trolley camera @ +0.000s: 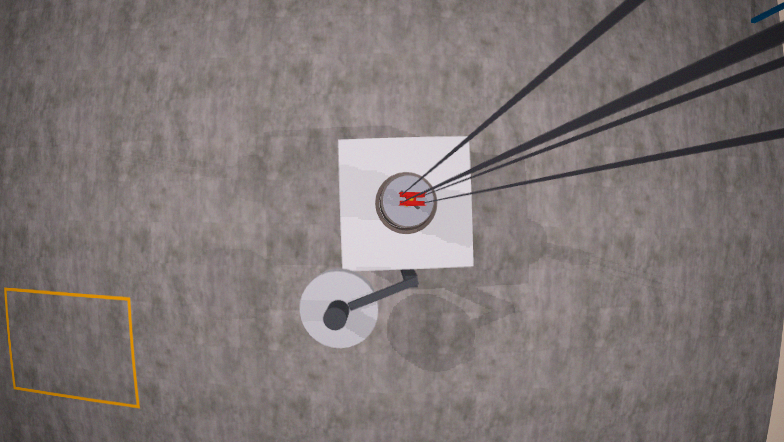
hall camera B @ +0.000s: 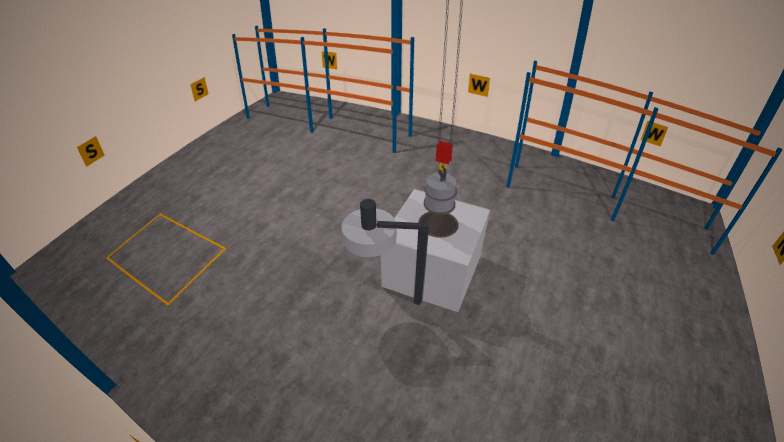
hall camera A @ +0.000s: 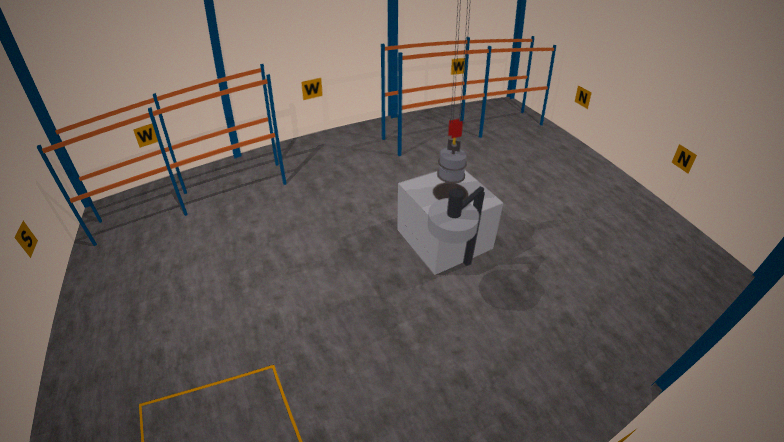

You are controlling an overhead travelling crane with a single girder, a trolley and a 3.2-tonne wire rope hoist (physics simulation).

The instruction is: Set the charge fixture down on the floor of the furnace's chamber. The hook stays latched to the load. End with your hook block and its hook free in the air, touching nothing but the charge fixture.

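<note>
The charge fixture (hall camera A: 452, 165) (hall camera B: 440, 193) (trolley camera: 400, 214), a grey ribbed cylinder, hangs upright from my hook. My gripper, the yellow hook (hall camera A: 454, 142) (hall camera B: 442, 168) under the red hook block (hall camera A: 455, 127) (hall camera B: 444, 152) (trolley camera: 412, 202), is shut on its top shackle. The furnace (hall camera A: 416, 218) (hall camera B: 422, 269) (trolley camera: 362, 241) is a white box with a round dark mouth (hall camera A: 445, 191) (hall camera B: 438, 226) in its top. The fixture hangs above the mouth in both hall views; in the trolley view it covers most of the mouth, with the rim showing around it. The chamber's floor is hidden.
The round grey lid (hall camera A: 452, 225) (hall camera B: 365, 236) (trolley camera: 315, 307) hangs on a dark swing arm (hall camera A: 476, 219) (hall camera B: 421, 263) (trolley camera: 384, 293) beside the furnace. Blue and orange racks (hall camera A: 400, 109) (hall camera B: 394, 126) stand along the wall. A yellow outline (hall camera A: 205, 385) (hall camera B: 137, 281) (trolley camera: 133, 351) marks the hall floor.
</note>
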